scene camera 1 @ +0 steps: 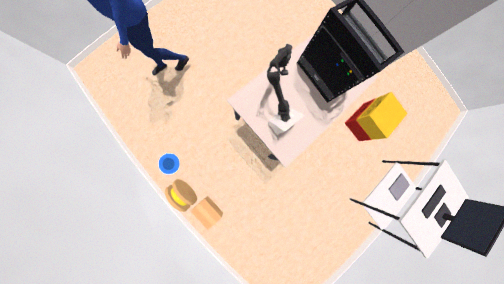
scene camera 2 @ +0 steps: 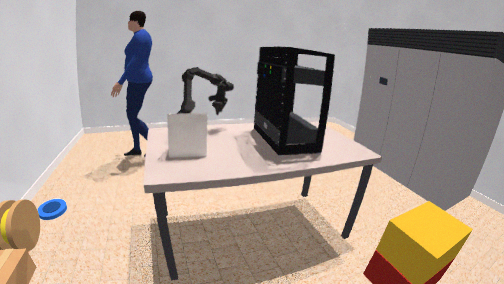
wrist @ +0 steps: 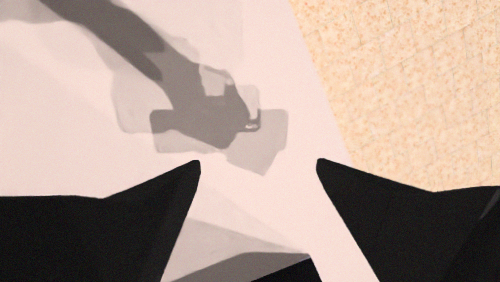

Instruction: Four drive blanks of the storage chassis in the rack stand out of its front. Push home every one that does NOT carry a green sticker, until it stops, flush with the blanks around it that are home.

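Seen in the pictures: gripper, fingertip midpoint: [scene camera 2: 218, 113] [wrist: 259, 165]; arm's base, link origin: [scene camera 1: 286, 118] [scene camera 2: 185, 123].
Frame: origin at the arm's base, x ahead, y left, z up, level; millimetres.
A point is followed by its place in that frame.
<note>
The black rack [scene camera 1: 334, 62] {z 256, x 467, y 67 mm} [scene camera 2: 288, 100] {z 153, x 517, y -171 mm} stands upright on the table. The storage chassis in its front is dark and small in both scene views; single drive blanks, which of them stand out, and green stickers cannot be made out. Small green, blue and yellow lights show on the rack's front. My gripper [scene camera 2: 218, 109] {z -51, x 290, y 356 mm} [wrist: 259, 165] {z -51, x 290, y 356 mm} is open and empty, its fingers wide apart and pointing down above the table, in front of the rack and apart from it. The rack's front does not show in the wrist view.
The table [scene camera 1: 295, 147] {z -169, x -54, y -257 mm} [scene camera 2: 260, 175] {z -173, x 307, y -342 mm} carries the arm on a white block [scene camera 2: 187, 135] {z -47, x 4, y -67 mm}. Shadows of the arm lie on the table top. A person in blue [scene camera 1: 131, 25] [scene camera 2: 138, 65] stands behind the table. A yellow box [scene camera 1: 387, 115] [scene camera 2: 425, 235] is on the floor beside it. A grey cabinet [scene camera 2: 425, 110] stands at the right.
</note>
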